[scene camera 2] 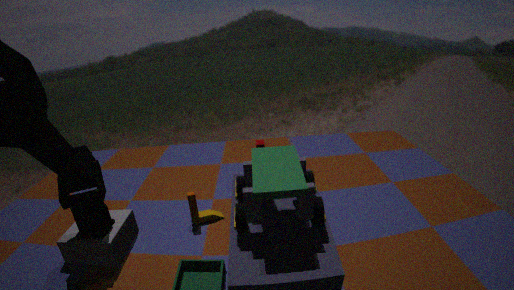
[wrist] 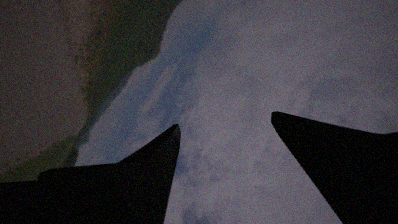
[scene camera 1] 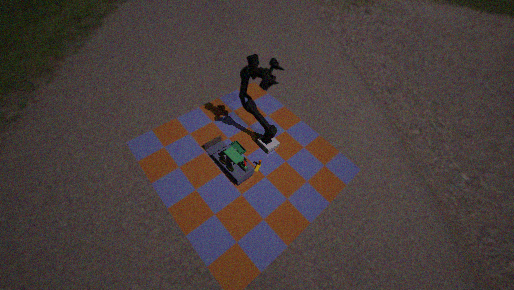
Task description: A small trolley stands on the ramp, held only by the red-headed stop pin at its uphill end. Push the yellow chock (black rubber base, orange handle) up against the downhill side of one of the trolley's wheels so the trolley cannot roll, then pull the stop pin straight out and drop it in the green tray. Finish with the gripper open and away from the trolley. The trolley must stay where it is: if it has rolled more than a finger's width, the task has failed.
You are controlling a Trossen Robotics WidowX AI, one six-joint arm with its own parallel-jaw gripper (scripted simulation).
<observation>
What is the gripper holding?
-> Nothing.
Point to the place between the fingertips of the gripper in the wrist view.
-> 224,122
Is the gripper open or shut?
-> Open.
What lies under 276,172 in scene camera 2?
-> A trolley.
</observation>
